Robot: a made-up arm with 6 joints. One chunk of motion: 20 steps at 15 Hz.
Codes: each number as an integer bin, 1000 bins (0 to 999) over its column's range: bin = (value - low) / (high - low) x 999, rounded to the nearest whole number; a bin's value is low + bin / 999 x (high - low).
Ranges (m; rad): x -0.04..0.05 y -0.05..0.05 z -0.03..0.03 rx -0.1..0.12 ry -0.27..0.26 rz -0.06..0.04
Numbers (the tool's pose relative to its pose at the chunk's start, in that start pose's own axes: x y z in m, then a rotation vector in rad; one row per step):
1: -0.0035 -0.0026 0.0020 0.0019 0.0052 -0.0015
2: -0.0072 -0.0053 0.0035 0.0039 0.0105 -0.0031
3: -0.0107 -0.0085 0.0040 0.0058 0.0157 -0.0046
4: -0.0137 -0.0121 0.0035 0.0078 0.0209 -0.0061
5: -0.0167 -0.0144 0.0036 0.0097 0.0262 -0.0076
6: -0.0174 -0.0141 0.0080 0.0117 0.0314 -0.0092
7: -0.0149 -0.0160 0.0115 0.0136 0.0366 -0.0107
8: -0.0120 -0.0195 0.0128 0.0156 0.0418 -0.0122
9: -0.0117 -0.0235 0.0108 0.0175 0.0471 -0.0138
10: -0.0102 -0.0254 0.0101 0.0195 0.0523 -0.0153
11: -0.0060 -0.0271 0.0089 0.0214 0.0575 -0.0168
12: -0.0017 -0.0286 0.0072 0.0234 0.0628 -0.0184
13: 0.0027 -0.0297 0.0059 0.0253 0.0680 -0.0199
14: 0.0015 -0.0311 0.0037 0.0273 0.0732 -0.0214
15: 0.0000 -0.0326 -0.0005 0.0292 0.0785 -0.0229
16: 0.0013 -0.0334 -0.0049 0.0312 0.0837 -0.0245
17: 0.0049 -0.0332 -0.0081 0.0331 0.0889 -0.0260
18: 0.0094 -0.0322 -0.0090 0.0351 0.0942 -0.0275
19: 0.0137 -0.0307 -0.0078 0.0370 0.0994 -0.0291
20: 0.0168 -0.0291 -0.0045 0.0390 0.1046 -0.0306
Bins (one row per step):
1: 405 474 533 463 519 584
2: 364 447 558 472 529 568
3: 325 415 566 480 539 553
4: 292 379 558 490 548 538
5: 259 356 559 498 558 523
6: 251 359 633 507 568 507
7: 279 340 691 516 578 493
8: 311 305 713 525 588 478
9: 314 265 679 534 598 462
10: 331 246 668 543 608 447
11: 377 229 648 551 617 432
12: 425 214 619 560 627 416
13: 474 203 598 569 637 401
14: 461 189 561 578 647 386
15: 444 174 491 587 657 371
16: 458 166 418 596 667 355
17: 498 168 365 604 676 340
18: 548 178 350 613 686 325
19: 596 193 370 622 696 309
20: 630 209 425 631 706 294

